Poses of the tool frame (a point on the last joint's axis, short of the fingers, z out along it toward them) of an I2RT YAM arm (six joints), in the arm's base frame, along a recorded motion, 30 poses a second.
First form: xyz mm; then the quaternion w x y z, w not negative.
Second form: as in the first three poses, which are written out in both.
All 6 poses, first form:
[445, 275, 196, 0.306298, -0.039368, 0.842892, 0.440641]
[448, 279, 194, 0.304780, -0.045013, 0.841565, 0.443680]
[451, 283, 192, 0.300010, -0.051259, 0.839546, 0.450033]
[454, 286, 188, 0.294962, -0.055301, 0.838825, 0.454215]
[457, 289, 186, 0.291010, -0.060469, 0.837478, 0.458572]
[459, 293, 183, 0.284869, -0.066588, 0.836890, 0.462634]
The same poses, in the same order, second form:
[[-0.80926, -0.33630, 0.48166, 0.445], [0.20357, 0.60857, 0.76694, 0.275], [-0.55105, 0.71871, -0.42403, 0.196], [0, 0, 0, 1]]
[[-0.81017, -0.34621, 0.47304, 0.448], [0.19469, 0.60224, 0.77421, 0.279], [-0.55293, 0.71933, -0.42051, 0.194], [0, 0, 0, 1]]
[[-0.81473, -0.35610, 0.45761, 0.451], [0.18396, 0.58969, 0.78640, 0.283], [-0.54988, 0.72489, -0.41493, 0.192], [0, 0, 0, 1]]
[[-0.81988, -0.36073, 0.44461, 0.454], [0.17518, 0.58126, 0.79464, 0.286], [-0.54508, 0.72939, -0.41337, 0.188], [0, 0, 0, 1]]
[[-0.82331, -0.36818, 0.43197, 0.457], [0.16561, 0.57211, 0.80328, 0.289], [-0.54289, 0.73289, -0.41005, 0.186], [0, 0, 0, 1]]
[[-0.82883, -0.37503, 0.41520, 0.459], [0.15213, 0.56307, 0.81229, 0.293], [-0.53842, 0.73641, -0.40964, 0.183], [0, 0, 0, 1]]

